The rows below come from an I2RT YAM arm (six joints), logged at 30 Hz.
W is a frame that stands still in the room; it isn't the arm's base.
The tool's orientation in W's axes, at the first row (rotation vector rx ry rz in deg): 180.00, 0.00, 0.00
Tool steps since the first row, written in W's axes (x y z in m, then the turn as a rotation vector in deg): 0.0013, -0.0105, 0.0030, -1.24, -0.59, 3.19; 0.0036, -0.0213, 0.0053, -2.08, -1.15, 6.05; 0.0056, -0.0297, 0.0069, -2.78, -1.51, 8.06; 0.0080, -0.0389, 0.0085, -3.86, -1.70, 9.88; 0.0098, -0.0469, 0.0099, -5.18, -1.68, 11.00
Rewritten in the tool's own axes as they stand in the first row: 0.0013, 0.0105, -0.0030, -1.24, 0.59, -3.19; 0.0036, 0.0213, -0.0053, -2.08, 1.15, -6.05; 0.0056, 0.0297, -0.0069, -2.78, 1.51, -8.06; 0.0080, 0.0389, -0.0085, -3.86, 1.70, -9.88; 0.0098, 0.0469, -0.0099, -5.18, 1.68, -11.00
